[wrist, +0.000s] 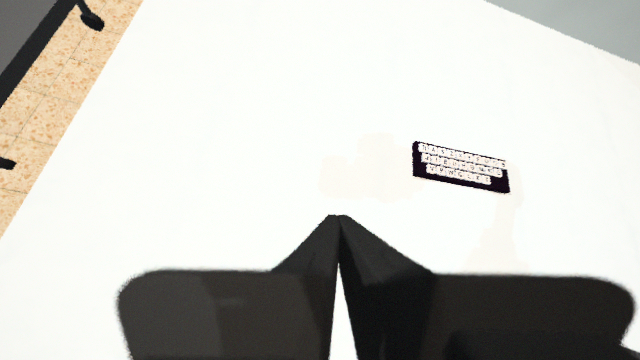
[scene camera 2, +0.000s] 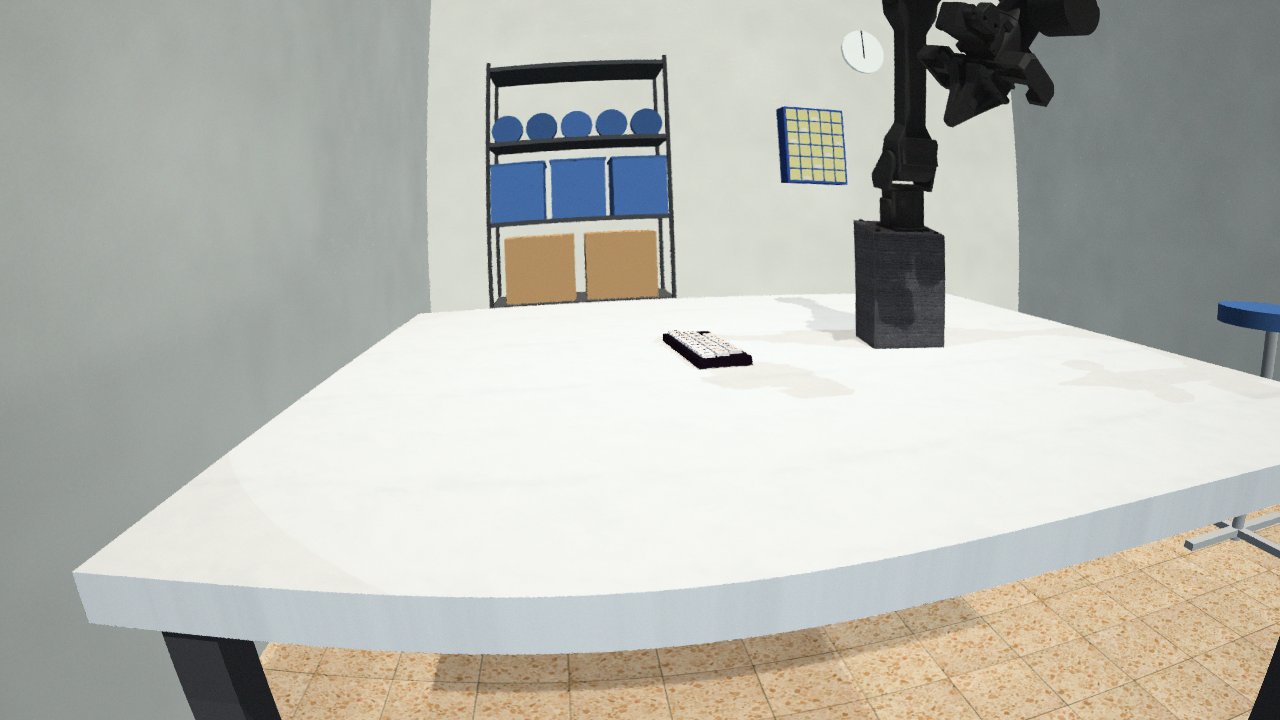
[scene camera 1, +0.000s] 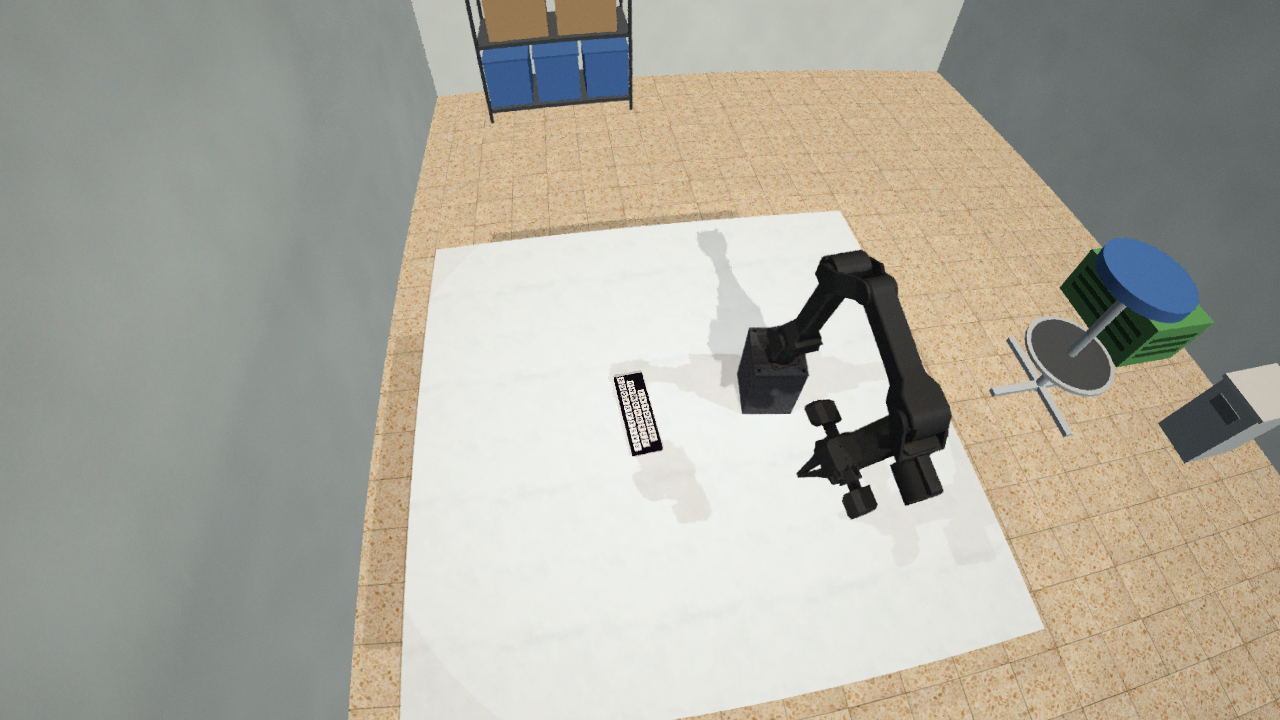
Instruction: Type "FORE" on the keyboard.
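Where they show: gripper, fingertip midpoint: (wrist: 336, 224) (scene camera 2: 947, 124) (scene camera 1: 798, 475); arm's base, link origin: (scene camera 2: 903, 228) (scene camera 1: 781, 354).
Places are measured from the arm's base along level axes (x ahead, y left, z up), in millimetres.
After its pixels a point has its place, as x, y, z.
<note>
A small black keyboard (scene camera 1: 638, 413) @[315, -30, -157] (scene camera 2: 707, 348) @[326, 9, -160] (wrist: 461, 167) @[311, -28, -157] with three rows of white letter keys lies flat on the white table (scene camera 1: 554, 582) @[582, 293, -175] (scene camera 2: 537, 483) @[584, 400, -175] (wrist: 225, 125) @[330, 411, -175]. In the wrist view it is right of the middle; its letters are small and mostly hard to read. My black gripper (scene camera 1: 800, 474) @[136, 305, 122] (wrist: 336, 224) @[136, 305, 122] is shut, its two fingertips touching with nothing between them. It is held in the air well above the table, to the right of the keyboard in scene camera 1. In the wrist view the fingertips are below and left of the keyboard, apart from it.
The arm's dark base block (scene camera 1: 769, 385) @[38, 42, -46] (scene camera 2: 899, 286) @[38, 42, -84] stands on the table to the right of the keyboard. A blue stool (scene camera 1: 1146, 278) and a green crate (scene camera 1: 1163, 344) stand on the floor at the right. A shelf rack (scene camera 2: 577, 73) stands at the back wall.
</note>
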